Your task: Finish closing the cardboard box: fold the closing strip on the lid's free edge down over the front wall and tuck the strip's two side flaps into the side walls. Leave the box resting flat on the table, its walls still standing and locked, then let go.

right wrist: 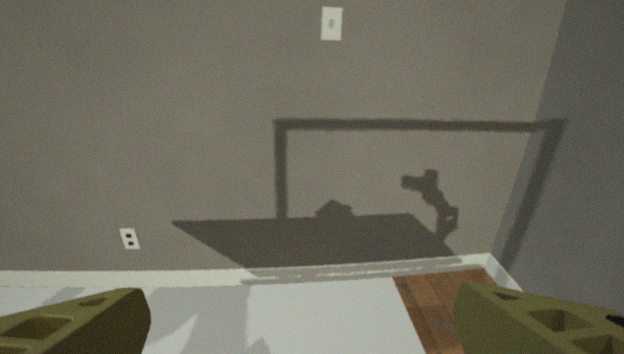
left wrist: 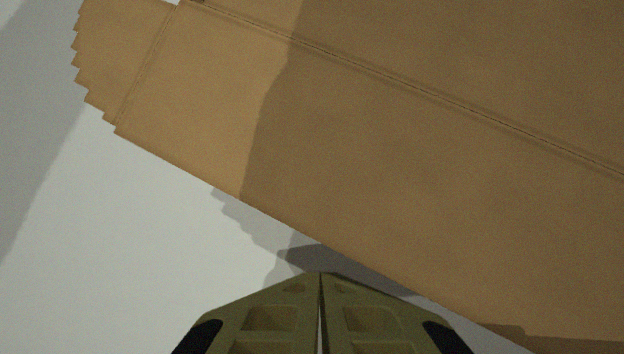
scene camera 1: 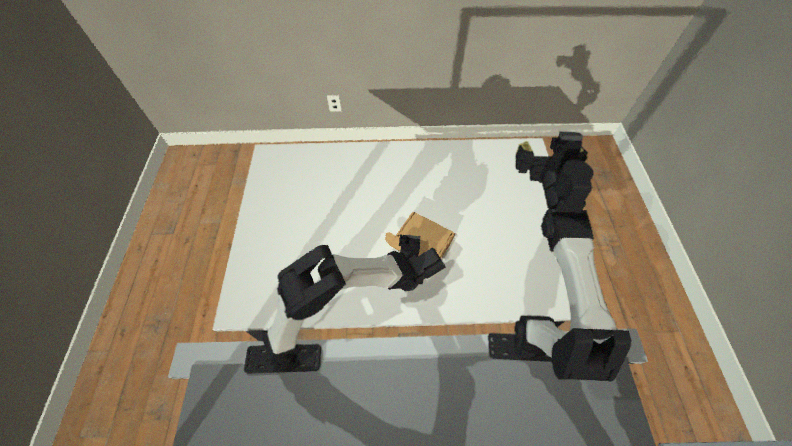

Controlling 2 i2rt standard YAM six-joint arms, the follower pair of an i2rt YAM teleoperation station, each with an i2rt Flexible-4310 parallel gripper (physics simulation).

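Note:
The tan cardboard box [scene camera 1: 429, 226] sits turned at an angle on the white table, left arm's wrist over its near side. In the left wrist view, the lid [left wrist: 475, 55] meets the closing strip [left wrist: 360, 145] at a long crease. The strip extends outward; its exact angle is unclear. One rounded side flap [left wrist: 117, 55] [scene camera 1: 391, 239] sticks out beyond the strip's end, outside the box. The other flap and the front wall are hidden. My left gripper [left wrist: 319, 285] is shut and empty, tips near the strip's free edge. My right gripper [right wrist: 301, 304] is open and empty, away from the box.
The white table [scene camera 1: 299, 193] bears the box. The right arm [scene camera 1: 576, 265] stretches along the table's right side toward the back. The left arm [scene camera 1: 368, 269] reaches in from the front left. A grey wall [scene camera 1: 249, 66] [right wrist: 150, 100] stands behind.

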